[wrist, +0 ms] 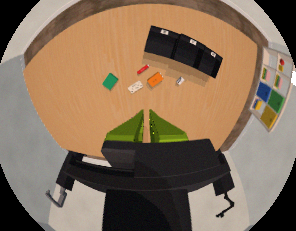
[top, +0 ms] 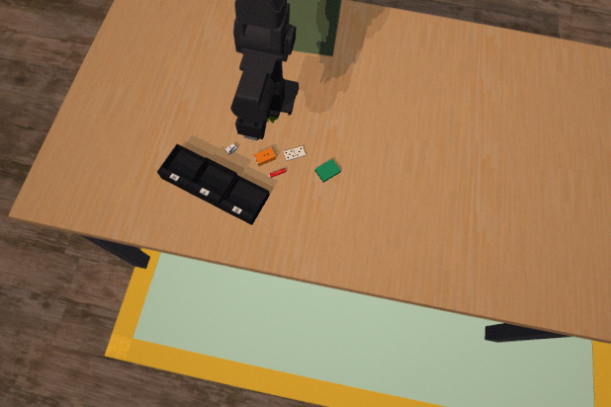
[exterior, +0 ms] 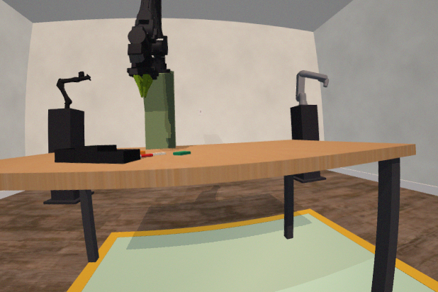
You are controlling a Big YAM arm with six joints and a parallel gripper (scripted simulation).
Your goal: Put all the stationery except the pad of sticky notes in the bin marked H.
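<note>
My hand is 210 mm above the orange block and 30 mm to the left of it. From my hand the other things lie so: green pad: 210 mm below, 130 mm to the left, 10 mm behind; then white domino: 210 mm below, 40 mm to the left, 30 mm behind; then red stick: 210 mm below, 30 mm ahead, 10 mm to the left.
</note>
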